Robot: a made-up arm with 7 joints.
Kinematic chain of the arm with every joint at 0, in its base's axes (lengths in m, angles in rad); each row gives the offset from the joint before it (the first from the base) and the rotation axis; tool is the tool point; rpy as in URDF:
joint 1: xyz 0 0 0.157 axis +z
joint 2: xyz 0 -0.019 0.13 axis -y
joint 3: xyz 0 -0.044 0.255 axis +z
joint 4: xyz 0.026 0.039 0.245 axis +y
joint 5: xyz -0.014 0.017 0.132 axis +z
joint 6: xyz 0 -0.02 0.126 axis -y
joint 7: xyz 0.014 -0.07 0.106 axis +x
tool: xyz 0 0 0 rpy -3.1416 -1.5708 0
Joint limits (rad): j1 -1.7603..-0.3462 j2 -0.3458..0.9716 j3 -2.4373..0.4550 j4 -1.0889..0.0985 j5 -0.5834..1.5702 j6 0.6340..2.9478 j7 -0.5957..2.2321
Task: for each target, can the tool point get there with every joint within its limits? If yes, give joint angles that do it. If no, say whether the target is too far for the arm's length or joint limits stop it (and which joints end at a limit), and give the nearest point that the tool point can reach.
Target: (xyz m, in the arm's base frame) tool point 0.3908 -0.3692 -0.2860
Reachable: no: joint limits stop it (at a limit: joint 2, joint 3, joint 4, joint 5) | nearest point 0.2812 -0.2657 0.6619 | short by 0.960 m
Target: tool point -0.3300 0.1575 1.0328
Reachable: yes | joints -0.5473 0.3238 -0.6016 -0.1628 0.0864 0.8360 0.7510
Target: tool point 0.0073 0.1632 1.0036
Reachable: yes | joints -0.9566 0.0193 -1.2446 -0.9589 1.3651 1.2599 0.6317
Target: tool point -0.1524 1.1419 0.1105
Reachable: no: too far | nearest point -0.0942 0.7061 0.3920 | short by 0.522 m
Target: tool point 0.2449 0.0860 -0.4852
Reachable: no: joint limits stop it (at a limit: joint 1, joint 2, joint 4, joint 5) | nearest point 0.1453 0.5318 0.3461 | short by 0.948 m
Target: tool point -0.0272 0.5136 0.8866
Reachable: yes | joints -1.3461 0.6668 -1.7474 -0.6454 1.1491 0.9703 0.1596
